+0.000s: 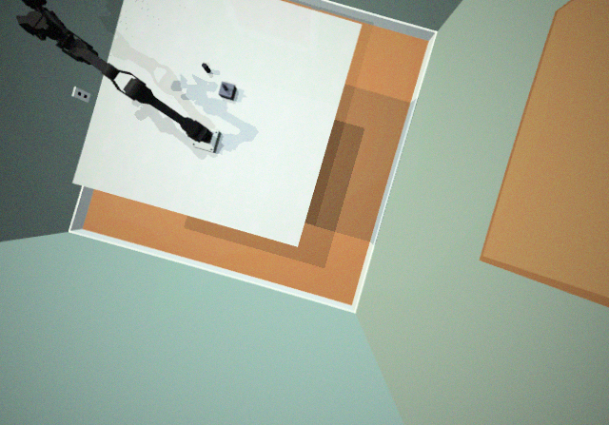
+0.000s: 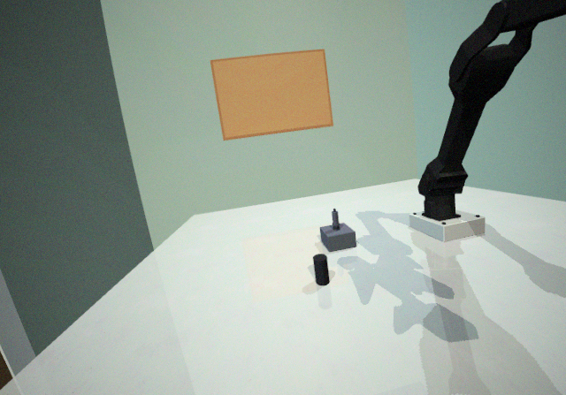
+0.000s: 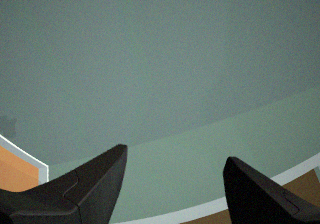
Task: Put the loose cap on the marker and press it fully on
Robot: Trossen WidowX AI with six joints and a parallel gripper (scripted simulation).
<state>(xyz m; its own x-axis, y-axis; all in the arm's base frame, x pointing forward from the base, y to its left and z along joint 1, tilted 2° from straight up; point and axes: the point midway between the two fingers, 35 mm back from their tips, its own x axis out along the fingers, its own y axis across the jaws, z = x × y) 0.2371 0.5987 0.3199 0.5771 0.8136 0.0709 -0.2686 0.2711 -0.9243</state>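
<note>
Right now the marker cap is 100 mm ahead of my gripper tip, 500 mm to the right of it and 350 mm below it. Round my gripper tip: dark grey holder block 20 mm ahead, 640 mm to the right, 360 mm below.
</note>
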